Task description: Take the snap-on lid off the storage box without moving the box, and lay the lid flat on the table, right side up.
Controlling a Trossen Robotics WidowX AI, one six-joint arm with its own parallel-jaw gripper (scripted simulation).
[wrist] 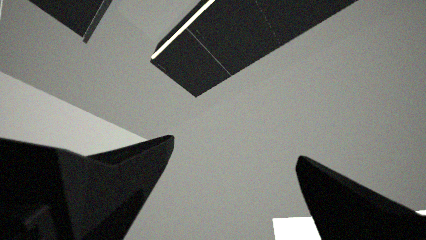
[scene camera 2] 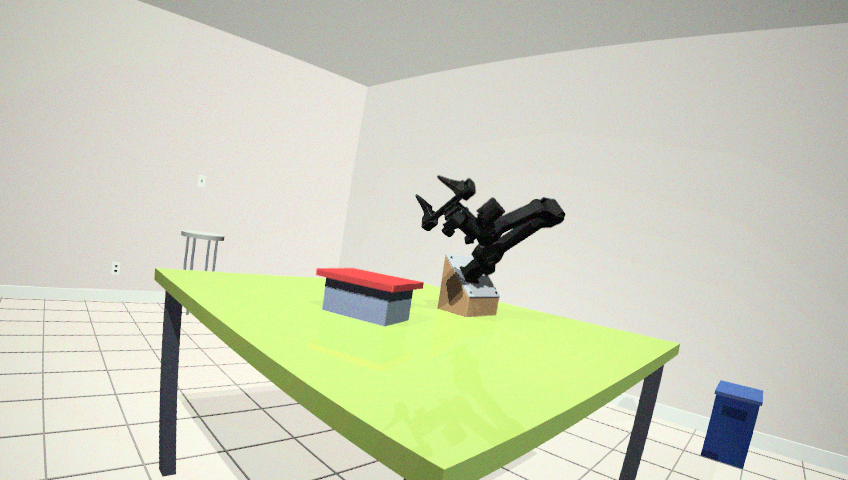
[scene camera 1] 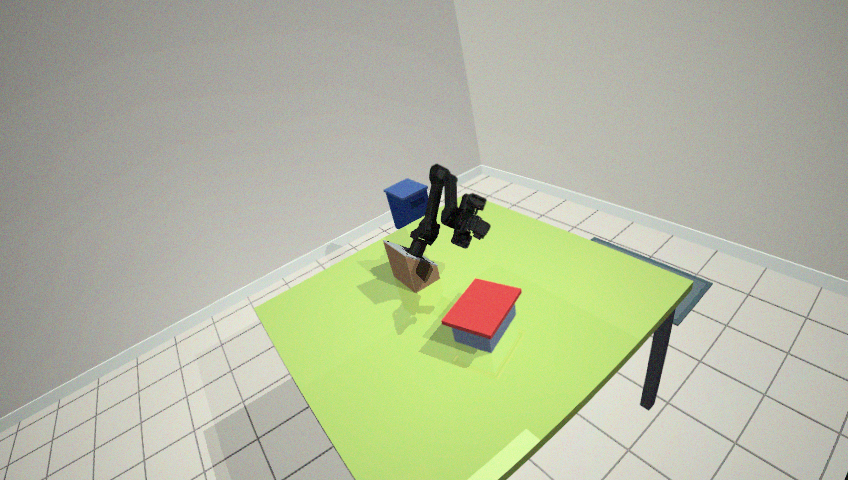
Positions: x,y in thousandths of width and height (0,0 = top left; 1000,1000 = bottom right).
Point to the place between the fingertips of the gripper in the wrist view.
At 550,631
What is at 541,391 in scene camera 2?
The gripper.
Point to a red lid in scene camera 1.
At 568,647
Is the gripper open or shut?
Open.
